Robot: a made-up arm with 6 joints.
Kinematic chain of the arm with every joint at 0, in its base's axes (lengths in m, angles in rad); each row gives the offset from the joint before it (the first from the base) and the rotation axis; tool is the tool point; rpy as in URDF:
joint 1: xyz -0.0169 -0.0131 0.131 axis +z
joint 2: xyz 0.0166 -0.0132 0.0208 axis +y
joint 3: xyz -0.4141 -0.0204 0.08 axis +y
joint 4: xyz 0.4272 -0.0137 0.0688 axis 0.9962 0 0.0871
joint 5: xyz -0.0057 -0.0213 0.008 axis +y
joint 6: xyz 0.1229 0.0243 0.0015 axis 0.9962 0 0.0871
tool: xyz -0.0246 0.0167 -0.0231 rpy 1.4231 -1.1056 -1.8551
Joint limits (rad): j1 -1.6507..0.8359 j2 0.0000..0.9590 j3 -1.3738..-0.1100 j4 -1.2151..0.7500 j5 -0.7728..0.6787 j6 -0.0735..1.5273
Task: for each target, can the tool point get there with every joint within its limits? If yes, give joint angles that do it. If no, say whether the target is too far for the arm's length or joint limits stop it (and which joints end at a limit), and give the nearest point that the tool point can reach.
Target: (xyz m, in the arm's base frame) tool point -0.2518 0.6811 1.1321
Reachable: no: too far | nearest point -0.1582 0.4046 0.7503 | short by 0.481 m
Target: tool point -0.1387 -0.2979 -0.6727
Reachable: no: joint limits stop it (at a limit: joint 1, joint 2, joint 3, joint 6) | nearest point -0.0843 -0.2013 0.1691 | short by 0.849 m
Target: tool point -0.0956 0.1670 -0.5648
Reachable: no: joint limits stop it (at a limit: joint 1, joint 2, joint 3, joint 6) | nearest point 0.1132 0.0965 0.1723 | short by 0.769 m
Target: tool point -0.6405 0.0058 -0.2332
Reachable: no: joint limits stop it (at a limit: joint 1, joint 2, joint 3, joint 5, joint 6) | nearest point -0.1395 -0.1846 0.1916 | short by 0.684 m
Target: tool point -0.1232 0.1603 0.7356
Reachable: yes | joints -1.1253 0.1005 -1.2619 0.0440 0.5105 0.1940
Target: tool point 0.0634 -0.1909 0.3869
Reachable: yes | joints -1.0218 0.4692 -0.3620 -0.1281 0.3585 0.5934
